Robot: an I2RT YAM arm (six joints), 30 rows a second.
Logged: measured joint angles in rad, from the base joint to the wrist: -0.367, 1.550, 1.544, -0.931, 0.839, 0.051; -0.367, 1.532, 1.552, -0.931, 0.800, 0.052; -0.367, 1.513, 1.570, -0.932, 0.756, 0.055; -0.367, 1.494, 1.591, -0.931, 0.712, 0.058; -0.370, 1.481, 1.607, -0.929, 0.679, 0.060; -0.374, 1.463, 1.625, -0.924, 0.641, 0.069; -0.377, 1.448, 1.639, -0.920, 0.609, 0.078; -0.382, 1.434, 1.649, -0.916, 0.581, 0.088; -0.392, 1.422, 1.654, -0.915, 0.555, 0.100; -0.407, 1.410, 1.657, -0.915, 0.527, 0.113; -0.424, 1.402, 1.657, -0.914, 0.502, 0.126; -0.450, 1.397, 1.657, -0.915, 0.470, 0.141; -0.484, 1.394, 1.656, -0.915, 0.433, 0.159; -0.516, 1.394, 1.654, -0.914, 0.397, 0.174; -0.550, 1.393, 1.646, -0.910, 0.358, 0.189; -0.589, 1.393, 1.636, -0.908, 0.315, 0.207; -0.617, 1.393, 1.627, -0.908, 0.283, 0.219; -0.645, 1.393, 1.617, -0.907, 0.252, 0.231; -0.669, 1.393, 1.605, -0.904, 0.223, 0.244; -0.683, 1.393, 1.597, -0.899, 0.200, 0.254; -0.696, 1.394, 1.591, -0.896, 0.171, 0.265
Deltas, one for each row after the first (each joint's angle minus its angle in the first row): 0.000, -0.018, 0.008, 0.000, -0.039, 0.001; 0.000, -0.037, 0.026, -0.001, -0.083, 0.004; 0.000, -0.056, 0.047, 0.000, -0.127, 0.007; -0.003, -0.069, 0.063, 0.002, -0.160, 0.009; -0.007, -0.087, 0.081, 0.007, -0.198, 0.018; -0.010, -0.102, 0.095, 0.011, -0.230, 0.027; -0.015, -0.116, 0.105, 0.015, -0.258, 0.037; -0.025, -0.128, 0.110, 0.016, -0.284, 0.049; -0.040, -0.140, 0.113, 0.016, -0.312, 0.062; -0.057, -0.148, 0.113, 0.017, -0.337, 0.075; -0.083, -0.153, 0.113, 0.016, -0.369, 0.090; -0.117, -0.156, 0.112, 0.016, -0.406, 0.108; -0.149, -0.156, 0.110, 0.017, -0.442, 0.123; -0.183, -0.157, 0.102, 0.021, -0.481, 0.138; -0.222, -0.157, 0.092, 0.023, -0.524, 0.156; -0.250, -0.157, 0.083, 0.023, -0.556, 0.168; -0.278, -0.157, 0.073, 0.024, -0.587, 0.180; -0.302, -0.157, 0.061, 0.027, -0.616, 0.193; -0.316, -0.157, 0.053, 0.032, -0.639, 0.203; -0.329, -0.156, 0.047, 0.035, -0.668, 0.214
